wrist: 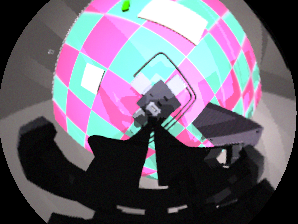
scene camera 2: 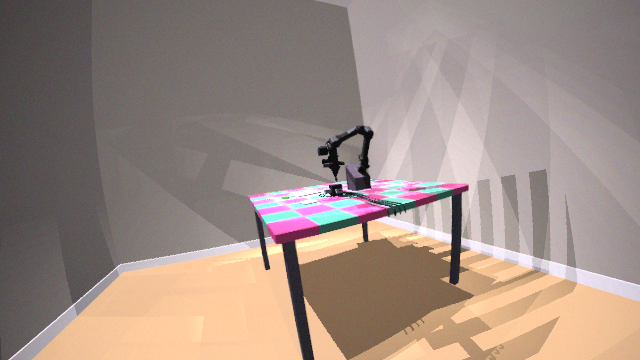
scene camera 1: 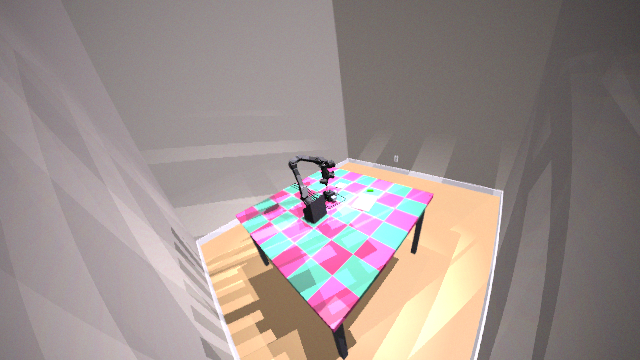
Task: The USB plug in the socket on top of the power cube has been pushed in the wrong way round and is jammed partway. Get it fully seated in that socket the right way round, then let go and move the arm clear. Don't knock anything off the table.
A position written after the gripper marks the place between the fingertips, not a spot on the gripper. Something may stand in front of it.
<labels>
The gripper (wrist: 152, 124) holds a USB plug.
</labels>
